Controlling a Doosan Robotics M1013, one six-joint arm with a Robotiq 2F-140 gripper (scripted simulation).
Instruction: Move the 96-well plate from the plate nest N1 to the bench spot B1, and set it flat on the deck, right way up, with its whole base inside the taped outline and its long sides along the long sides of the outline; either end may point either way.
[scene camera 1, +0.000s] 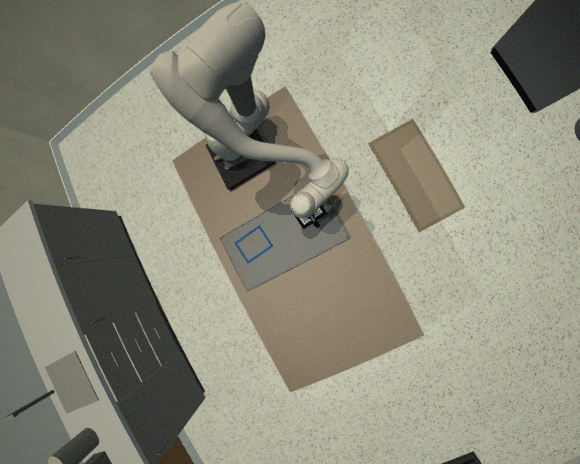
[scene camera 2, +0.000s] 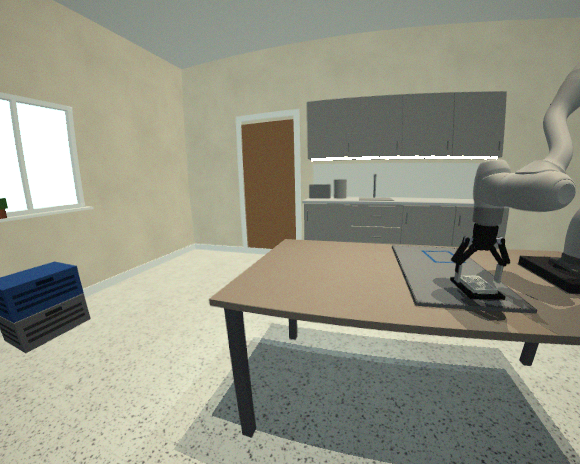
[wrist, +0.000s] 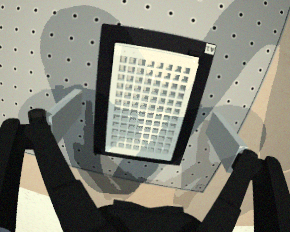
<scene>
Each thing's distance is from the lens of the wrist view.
my gripper (wrist: 146, 112): 18 cm
white 96-well plate (wrist: 145, 103): 18 cm
</scene>
